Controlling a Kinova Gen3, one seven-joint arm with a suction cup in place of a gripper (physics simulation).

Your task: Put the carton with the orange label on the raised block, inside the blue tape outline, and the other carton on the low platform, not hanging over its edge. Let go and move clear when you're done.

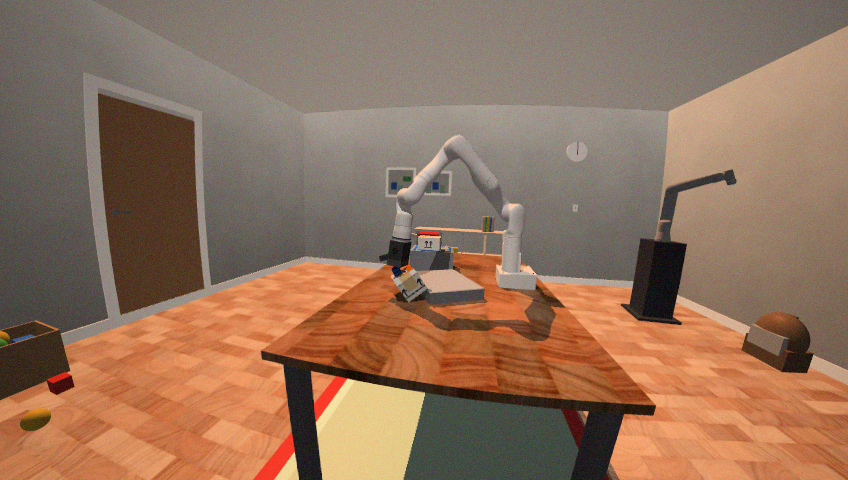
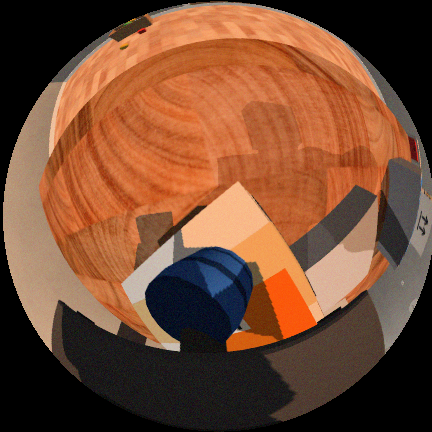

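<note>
My suction cup [image 1: 396, 271] [image 2: 220, 280] is attached to the top of the carton with the orange label [image 1: 409, 286] [image 2: 225, 220]. The cup is bent to one side and the carton is steeply tilted. It hangs at the left edge of the low platform [image 1: 453, 281] [image 2: 345, 275], with its lower corner close to the table; contact with the platform's side or the table cannot be told. The other carton [image 1: 429, 243] [image 2: 424, 220], white with two arrows, stands upright on the raised block [image 1: 423, 260] [image 2: 401, 182]. Part of the blue tape shows beside it.
The wooden table [image 1: 464, 356] [image 2: 150, 145] has its left edge close to the tilted carton. The arm's white base [image 1: 515, 278] stands right of the low platform. A shelf [image 1: 464, 229] with books stands behind the table.
</note>
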